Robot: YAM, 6 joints.
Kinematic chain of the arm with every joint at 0, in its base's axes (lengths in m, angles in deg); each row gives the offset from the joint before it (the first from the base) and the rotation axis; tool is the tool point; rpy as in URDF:
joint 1: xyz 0 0 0.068 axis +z
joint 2: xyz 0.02 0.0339 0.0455 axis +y
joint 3: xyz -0.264 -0.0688 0 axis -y
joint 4: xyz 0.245 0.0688 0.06 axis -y
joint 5: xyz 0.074 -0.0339 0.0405 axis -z
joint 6: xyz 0.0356 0 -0.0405 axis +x
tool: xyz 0 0 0 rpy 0 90 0
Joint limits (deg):
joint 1: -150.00..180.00
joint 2: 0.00..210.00
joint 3: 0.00..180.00
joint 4: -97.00..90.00
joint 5: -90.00..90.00
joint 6: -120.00..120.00
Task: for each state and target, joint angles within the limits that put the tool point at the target. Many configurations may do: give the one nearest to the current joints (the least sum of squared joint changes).
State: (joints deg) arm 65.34 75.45 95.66 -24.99 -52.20 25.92
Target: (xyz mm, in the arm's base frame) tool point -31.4 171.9 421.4
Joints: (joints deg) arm 90.55 54.99 71.70 -39.51 -56.70 25.92
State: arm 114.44 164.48 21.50 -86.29 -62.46 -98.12
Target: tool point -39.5 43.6 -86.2
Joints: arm 101.83 188.04 48.62 -67.35 -56.60 -98.12
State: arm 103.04 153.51 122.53 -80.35 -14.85 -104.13
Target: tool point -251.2 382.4 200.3
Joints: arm 122.03 137.26 127.00 -84.11 -16.53 -104.13
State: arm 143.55 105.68 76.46 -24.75 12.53 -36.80
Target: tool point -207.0 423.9 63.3
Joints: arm 117.03 135.88 88.91 -14.97 13.39 -36.80
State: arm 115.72 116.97 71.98 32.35 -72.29 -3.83
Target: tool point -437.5 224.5 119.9
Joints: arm 148.96 135.18 84.21 32.73 -68.90 -3.83
